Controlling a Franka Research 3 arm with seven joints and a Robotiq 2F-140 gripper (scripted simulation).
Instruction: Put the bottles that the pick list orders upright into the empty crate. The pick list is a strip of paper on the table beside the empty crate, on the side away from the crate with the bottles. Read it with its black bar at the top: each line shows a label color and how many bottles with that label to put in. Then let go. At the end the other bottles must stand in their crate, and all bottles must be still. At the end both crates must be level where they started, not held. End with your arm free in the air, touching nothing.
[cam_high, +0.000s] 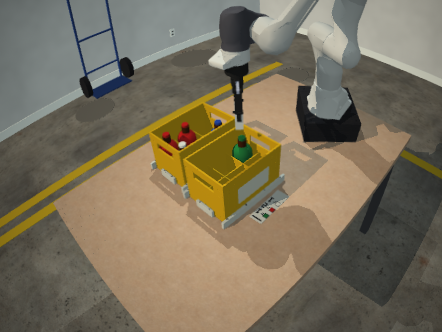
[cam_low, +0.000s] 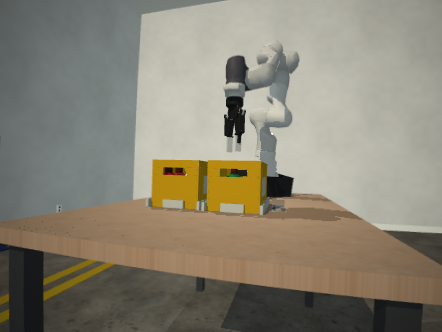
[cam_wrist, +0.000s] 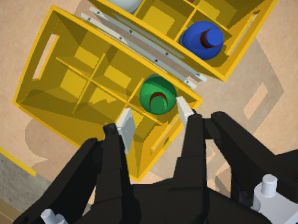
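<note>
The red-label bottle lies 210 mm to the right of my hand, 170 mm below it and 90 mm ahead of it. Round my hand: white-capped bottle: 170 mm below, 170 mm ahead, 110 mm to the right; blue-label bottle: 170 mm below, 130 mm to the right, 10 mm behind; green bottle: 170 mm below, 10 mm behind.
</note>
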